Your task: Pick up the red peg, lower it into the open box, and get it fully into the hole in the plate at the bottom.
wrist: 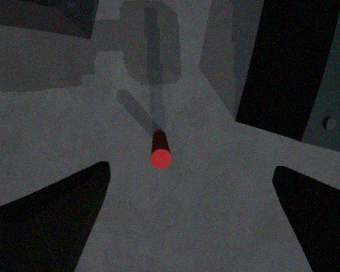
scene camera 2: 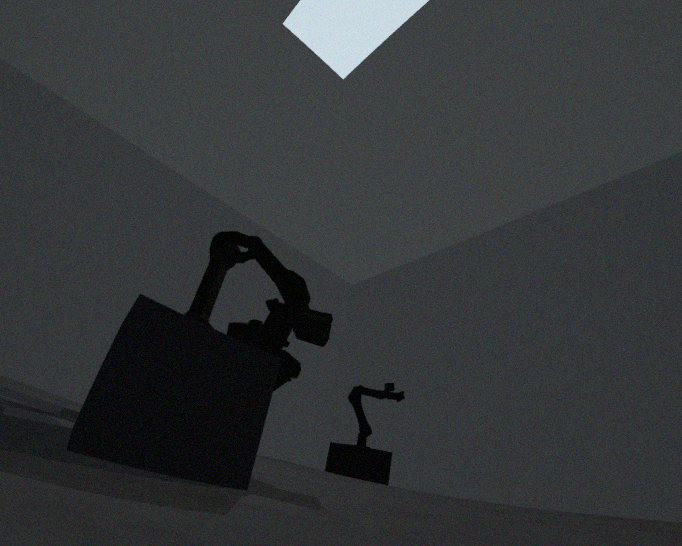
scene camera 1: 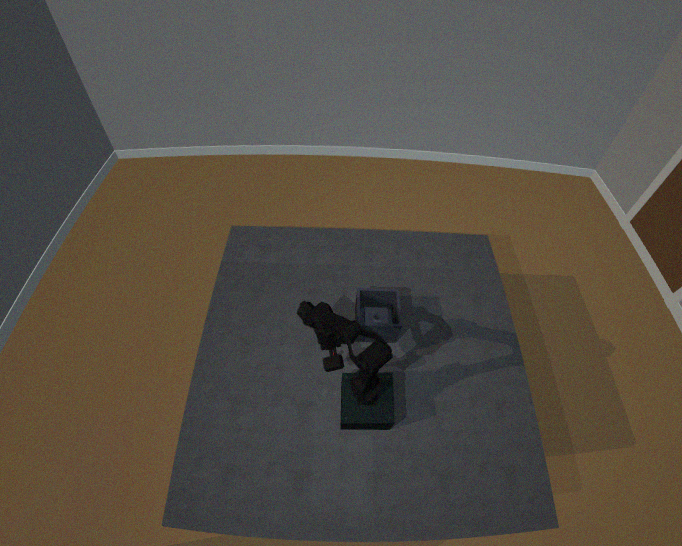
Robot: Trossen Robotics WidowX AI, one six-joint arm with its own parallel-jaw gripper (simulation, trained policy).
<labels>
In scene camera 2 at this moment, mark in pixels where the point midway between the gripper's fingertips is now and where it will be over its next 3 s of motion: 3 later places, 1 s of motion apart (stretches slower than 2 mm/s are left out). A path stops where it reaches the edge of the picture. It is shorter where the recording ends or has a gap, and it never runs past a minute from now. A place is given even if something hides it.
My gripper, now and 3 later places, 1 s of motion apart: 238,400; 228,445; 276,437; 307,371
</labels>
